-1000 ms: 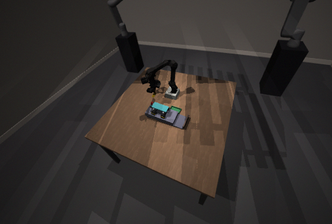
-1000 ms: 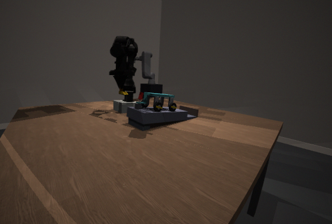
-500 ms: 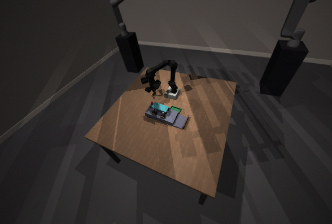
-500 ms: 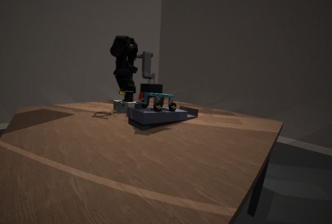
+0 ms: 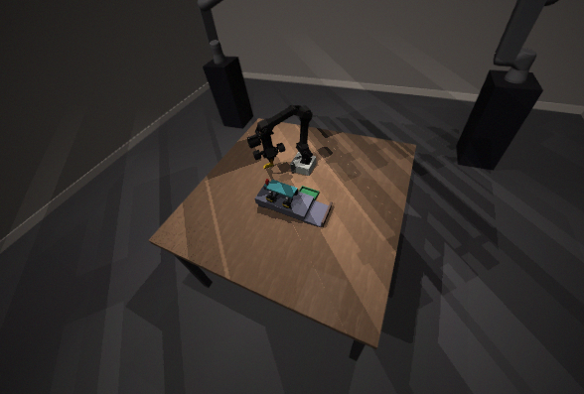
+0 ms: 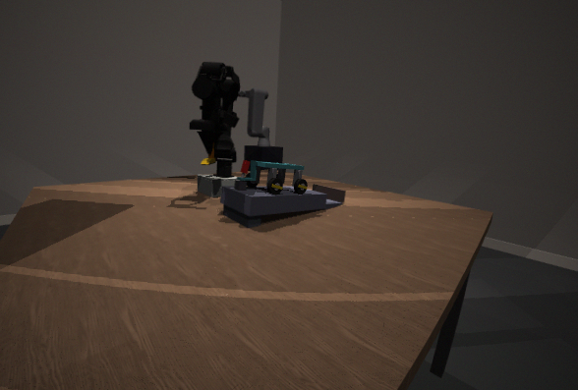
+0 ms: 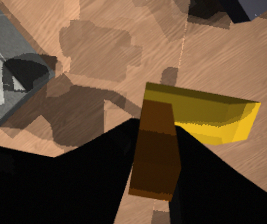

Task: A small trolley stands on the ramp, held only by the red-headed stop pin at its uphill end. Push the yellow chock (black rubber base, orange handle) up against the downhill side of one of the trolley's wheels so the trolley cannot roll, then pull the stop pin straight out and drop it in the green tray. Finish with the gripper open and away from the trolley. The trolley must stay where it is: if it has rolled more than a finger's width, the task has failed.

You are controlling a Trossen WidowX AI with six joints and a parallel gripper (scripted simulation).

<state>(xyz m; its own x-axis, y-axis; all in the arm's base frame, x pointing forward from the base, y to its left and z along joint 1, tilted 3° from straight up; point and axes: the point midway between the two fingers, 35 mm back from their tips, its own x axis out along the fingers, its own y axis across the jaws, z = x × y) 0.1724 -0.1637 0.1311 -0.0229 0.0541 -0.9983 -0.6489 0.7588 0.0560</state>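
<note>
My gripper tip is 2 cm short of the yellow chock, 1 cm to the left of it and 1 cm above it. From my gripper tip the other things lie so: red-headed stop pin (14 cm ahead, 2 cm to the left, 5 cm below); then teal trolley (17 cm ahead, 13 cm to the left, 6 cm below); then grey ramp (17 cm ahead, 14 cm to the left, 13 cm below).
</note>
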